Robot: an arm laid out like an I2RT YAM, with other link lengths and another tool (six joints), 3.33 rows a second.
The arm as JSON. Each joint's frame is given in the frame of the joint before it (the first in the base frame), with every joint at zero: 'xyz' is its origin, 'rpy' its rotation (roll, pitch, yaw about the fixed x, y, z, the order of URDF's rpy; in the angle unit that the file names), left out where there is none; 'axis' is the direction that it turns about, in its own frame. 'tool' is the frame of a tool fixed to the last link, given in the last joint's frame.
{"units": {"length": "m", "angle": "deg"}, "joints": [
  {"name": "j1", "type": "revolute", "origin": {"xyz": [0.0, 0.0, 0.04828]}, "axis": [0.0, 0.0, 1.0]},
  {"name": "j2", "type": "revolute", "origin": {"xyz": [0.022, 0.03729, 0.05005]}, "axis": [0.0, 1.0, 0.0]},
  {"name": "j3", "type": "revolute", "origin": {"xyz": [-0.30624, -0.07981, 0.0]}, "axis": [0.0, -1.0, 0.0]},
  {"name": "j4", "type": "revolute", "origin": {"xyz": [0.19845, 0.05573, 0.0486]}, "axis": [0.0, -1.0, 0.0]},
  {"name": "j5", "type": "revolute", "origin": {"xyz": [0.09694, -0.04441, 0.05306]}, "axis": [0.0, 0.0, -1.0]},
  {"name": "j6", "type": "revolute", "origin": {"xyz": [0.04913, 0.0, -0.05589]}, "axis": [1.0, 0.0, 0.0]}
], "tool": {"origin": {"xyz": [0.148, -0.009, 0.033], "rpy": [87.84, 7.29, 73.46]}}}
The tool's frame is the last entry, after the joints.
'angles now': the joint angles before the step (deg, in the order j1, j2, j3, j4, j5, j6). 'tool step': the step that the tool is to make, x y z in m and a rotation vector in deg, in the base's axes. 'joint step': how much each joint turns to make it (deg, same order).
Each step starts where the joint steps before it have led.
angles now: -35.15 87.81 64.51 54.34 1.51 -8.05
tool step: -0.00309 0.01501 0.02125 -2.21 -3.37 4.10
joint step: 0.06 0.15 1.59 2.59 -3.31 2.31
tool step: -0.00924 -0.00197 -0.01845 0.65 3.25 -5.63
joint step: 0.85 -2.89 -4.49 -1.41 4.68 -4.68
